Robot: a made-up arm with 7 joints.
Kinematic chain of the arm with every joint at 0, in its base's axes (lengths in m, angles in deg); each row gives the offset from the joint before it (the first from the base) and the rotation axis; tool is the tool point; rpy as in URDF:
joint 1: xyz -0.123 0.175 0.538 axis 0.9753 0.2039 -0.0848
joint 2: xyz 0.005 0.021 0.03 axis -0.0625 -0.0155 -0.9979
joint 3: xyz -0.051 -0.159 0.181 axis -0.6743 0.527 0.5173
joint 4: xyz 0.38 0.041 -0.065 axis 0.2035 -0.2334 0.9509
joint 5: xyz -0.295 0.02 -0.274 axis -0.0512 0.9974 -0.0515
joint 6: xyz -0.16 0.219 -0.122 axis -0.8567 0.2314 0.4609
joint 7: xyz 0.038 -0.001 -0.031 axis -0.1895 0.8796 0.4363
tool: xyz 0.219 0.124 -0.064 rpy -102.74 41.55 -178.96
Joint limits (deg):
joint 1: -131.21..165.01
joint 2: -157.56..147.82
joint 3: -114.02..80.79
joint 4: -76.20..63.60
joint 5: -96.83..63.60
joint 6: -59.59..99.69
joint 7: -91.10..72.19
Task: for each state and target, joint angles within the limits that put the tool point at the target. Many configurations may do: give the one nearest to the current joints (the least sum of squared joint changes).
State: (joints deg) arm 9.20 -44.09 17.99 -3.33 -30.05 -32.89 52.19
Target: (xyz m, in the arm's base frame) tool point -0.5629 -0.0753 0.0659
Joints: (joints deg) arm 8.94 -15.19 52.38 6.36 -7.58 -26.69 72.19
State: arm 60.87 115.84 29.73 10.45 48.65 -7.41 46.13
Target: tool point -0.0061 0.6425 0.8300
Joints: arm 72.85 107.48 22.02 17.13 60.26 -10.57 45.38
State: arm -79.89 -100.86 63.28 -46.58 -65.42 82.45 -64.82
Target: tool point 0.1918 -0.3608 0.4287
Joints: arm -72.43 -108.05 70.29 -41.59 -68.80 77.45 -56.72
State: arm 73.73 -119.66 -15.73 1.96 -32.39 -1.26 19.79
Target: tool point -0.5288 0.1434 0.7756
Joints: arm 80.43 -129.40 -24.25 8.89 -39.48 -9.30 11.67
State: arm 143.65 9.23 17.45 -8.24 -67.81 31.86 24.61
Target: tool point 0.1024 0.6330 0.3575
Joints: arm 116.60 47.86 5.59 -23.88 -82.41 47.50 29.53
